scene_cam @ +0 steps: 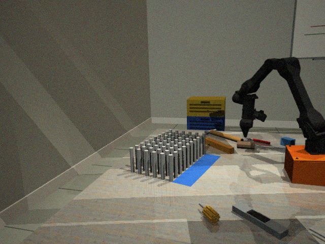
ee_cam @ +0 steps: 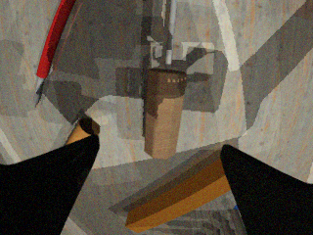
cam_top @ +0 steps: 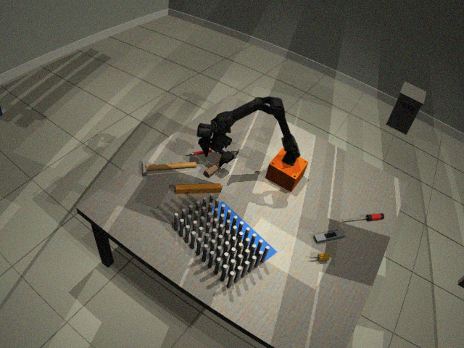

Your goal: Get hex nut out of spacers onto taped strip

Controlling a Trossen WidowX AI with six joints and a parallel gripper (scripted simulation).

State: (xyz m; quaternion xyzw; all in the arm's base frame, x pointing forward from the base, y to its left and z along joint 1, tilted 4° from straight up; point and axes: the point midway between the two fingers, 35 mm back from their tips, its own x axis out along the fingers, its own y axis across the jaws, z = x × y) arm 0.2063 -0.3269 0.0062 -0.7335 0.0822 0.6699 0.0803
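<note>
The wooden-handled tool lies 10 cm behind my gripper tip, 2 cm to the left of it and 6 cm below it. Also, from my gripper tip: blue taped strip 24 cm ahead, 29 cm to the left, 8 cm below; orange bar 15 cm ahead, 6 cm below; blue cube 23 cm behind, 7 cm to the right, 6 cm below.
</note>
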